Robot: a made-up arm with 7 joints. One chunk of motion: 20 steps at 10 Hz.
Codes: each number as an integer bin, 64 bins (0 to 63) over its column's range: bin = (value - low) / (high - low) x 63, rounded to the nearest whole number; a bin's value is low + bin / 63 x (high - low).
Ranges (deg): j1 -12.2..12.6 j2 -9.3..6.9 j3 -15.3..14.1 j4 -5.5..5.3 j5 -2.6..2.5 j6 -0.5..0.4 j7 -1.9..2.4
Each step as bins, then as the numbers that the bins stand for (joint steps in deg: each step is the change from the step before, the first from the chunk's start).
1 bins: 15 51 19 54 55 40 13
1 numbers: -6.295 3.814 -6.433 3.757 1.852 0.071 -1.013
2 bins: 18 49 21 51 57 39 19
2 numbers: -5.114 3.300 -5.500 3.243 2.014 0.057 -0.603
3 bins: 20 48 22 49 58 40 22
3 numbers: -4.327 3.043 -5.033 2.900 2.095 0.071 -0.398
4 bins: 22 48 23 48 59 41 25
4 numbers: -3.540 3.043 -4.567 2.729 2.176 0.086 -0.194
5 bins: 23 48 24 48 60 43 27
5 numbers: -3.146 3.043 -4.100 2.729 2.257 0.114 -0.057
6 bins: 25 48 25 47 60 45 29
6 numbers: -2.359 3.043 -3.633 2.557 2.257 0.143 0.079
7 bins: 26 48 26 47 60 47 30
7 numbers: -1.965 3.043 -3.167 2.557 2.257 0.171 0.148
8 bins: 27 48 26 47 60 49 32
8 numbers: -1.571 3.043 -3.167 2.557 2.257 0.200 0.284
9 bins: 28 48 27 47 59 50 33
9 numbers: -1.178 3.043 -2.700 2.557 2.176 0.214 0.352
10 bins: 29 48 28 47 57 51 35
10 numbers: -0.784 3.043 -2.233 2.557 2.014 0.229 0.489
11 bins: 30 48 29 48 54 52 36
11 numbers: -0.390 3.043 -1.767 2.729 1.771 0.243 0.557
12 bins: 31 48 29 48 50 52 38
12 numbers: 0.003 3.043 -1.767 2.729 1.448 0.243 0.694
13 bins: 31 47 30 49 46 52 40
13 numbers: 0.003 2.786 -1.300 2.900 1.124 0.243 0.830
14 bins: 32 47 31 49 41 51 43
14 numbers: 0.397 2.786 -0.833 2.900 0.719 0.229 1.035
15 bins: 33 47 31 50 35 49 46
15 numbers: 0.790 2.786 -0.833 3.071 0.233 0.200 1.240
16 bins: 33 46 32 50 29 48 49
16 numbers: 0.790 2.529 -0.367 3.071 -0.252 0.186 1.444
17 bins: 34 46 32 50 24 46 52
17 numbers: 1.184 2.529 -0.367 3.071 -0.657 0.157 1.649
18 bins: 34 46 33 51 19 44 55
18 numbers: 1.184 2.529 0.100 3.243 -1.062 0.129 1.854
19 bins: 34 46 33 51 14 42 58
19 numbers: 1.184 2.529 0.100 3.243 -1.467 0.100 2.059
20 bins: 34 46 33 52 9 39 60
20 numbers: 1.184 2.529 0.100 3.414 -1.871 0.057 2.195
